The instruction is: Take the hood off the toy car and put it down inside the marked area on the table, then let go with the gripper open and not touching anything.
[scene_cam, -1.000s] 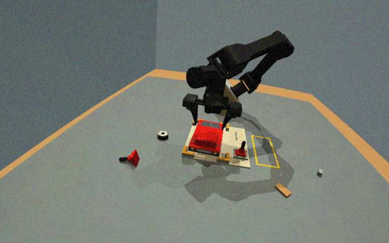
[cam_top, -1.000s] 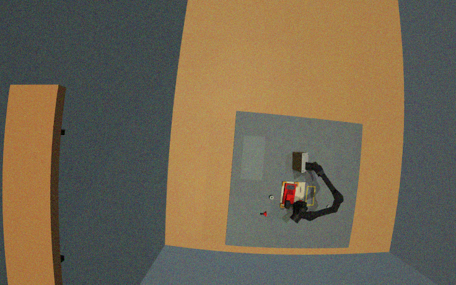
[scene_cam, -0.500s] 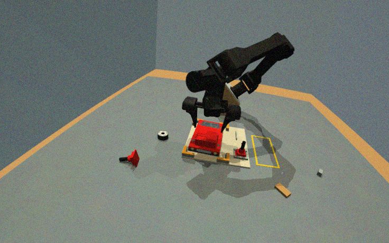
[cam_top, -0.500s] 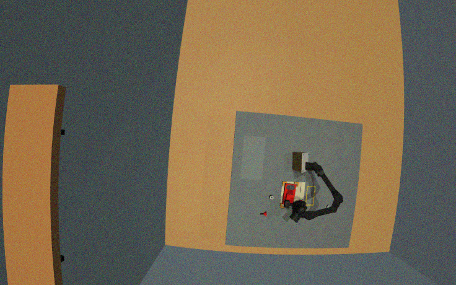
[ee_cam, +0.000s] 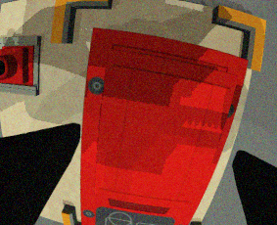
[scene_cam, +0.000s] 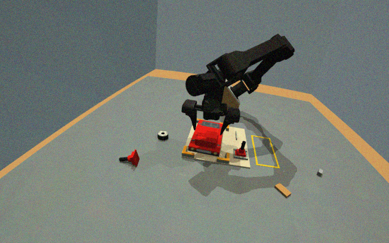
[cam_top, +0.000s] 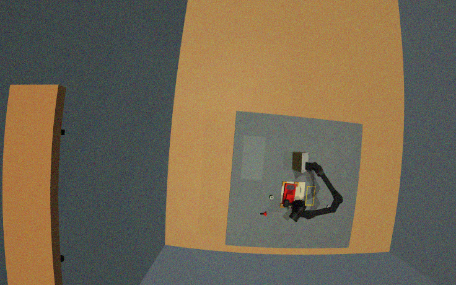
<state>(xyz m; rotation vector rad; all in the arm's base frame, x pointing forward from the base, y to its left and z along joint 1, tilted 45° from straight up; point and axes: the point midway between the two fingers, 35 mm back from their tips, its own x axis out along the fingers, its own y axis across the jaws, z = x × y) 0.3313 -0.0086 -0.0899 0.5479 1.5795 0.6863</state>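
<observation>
Now: gripper tip 2 cm above the hood. Round my gripper tip: wooden block: 15 cm ahead, 26 cm to the left, 5 cm below; wheel: 1 cm ahead, 16 cm to the right, 5 cm below.
</observation>
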